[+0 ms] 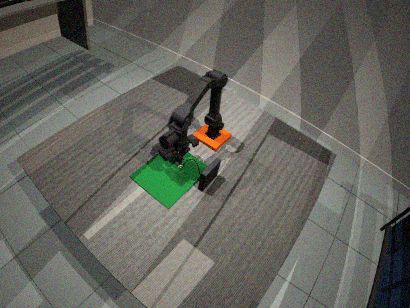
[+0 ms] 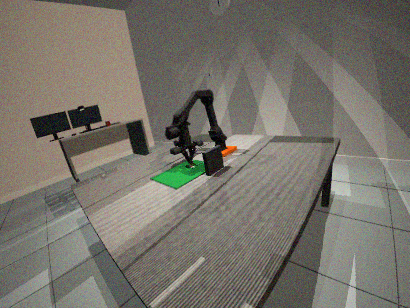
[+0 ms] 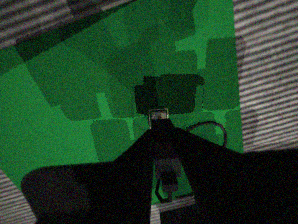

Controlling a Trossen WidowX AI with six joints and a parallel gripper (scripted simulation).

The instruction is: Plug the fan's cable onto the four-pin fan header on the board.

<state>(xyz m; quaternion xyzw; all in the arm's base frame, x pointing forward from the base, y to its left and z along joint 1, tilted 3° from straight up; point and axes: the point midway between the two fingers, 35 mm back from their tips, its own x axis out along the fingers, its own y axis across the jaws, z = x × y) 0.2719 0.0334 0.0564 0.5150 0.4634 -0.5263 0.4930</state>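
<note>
Now: gripper tip 4 cm above the pale four-pin header and 1 cm to the right of it. Round my gripper tip: green board: 6 cm ahead, 5 cm below, 2 cm to the left; then dark fan: 16 cm to the left, 4 cm behind, 2 cm above; then dark plug: 1 cm to the left, 1 cm above.
</note>
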